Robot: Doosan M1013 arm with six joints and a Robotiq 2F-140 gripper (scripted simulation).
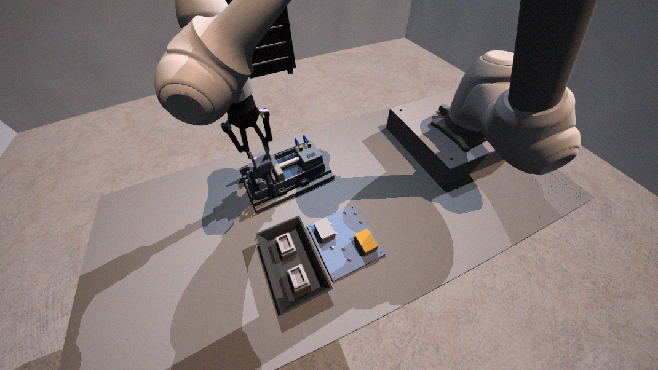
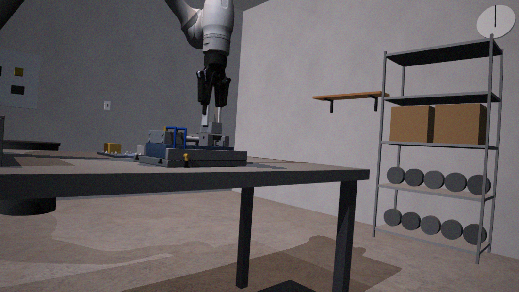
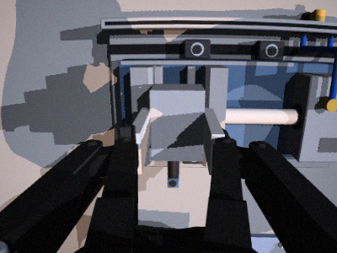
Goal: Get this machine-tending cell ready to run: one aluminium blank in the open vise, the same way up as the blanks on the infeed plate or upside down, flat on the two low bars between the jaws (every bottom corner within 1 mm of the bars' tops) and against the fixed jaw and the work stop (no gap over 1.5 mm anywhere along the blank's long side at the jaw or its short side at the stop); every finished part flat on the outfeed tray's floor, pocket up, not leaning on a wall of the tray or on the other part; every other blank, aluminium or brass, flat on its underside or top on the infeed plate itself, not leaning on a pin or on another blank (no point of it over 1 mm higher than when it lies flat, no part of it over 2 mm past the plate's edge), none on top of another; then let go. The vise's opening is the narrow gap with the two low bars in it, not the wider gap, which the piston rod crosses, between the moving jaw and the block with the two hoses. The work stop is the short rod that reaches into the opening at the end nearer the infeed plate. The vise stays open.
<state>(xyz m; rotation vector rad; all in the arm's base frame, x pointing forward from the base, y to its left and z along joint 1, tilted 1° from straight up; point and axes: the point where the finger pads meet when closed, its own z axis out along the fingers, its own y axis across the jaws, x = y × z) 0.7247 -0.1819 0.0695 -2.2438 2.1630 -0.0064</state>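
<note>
Now: hand 70 mm above the work stop and 50 mm to the right of it. Also, from my hand: vise hose block 160 mm behind, 80 mm below; then piston rod 90 mm behind, 80 mm below; then vise 120 mm below, 70 mm behind.
</note>
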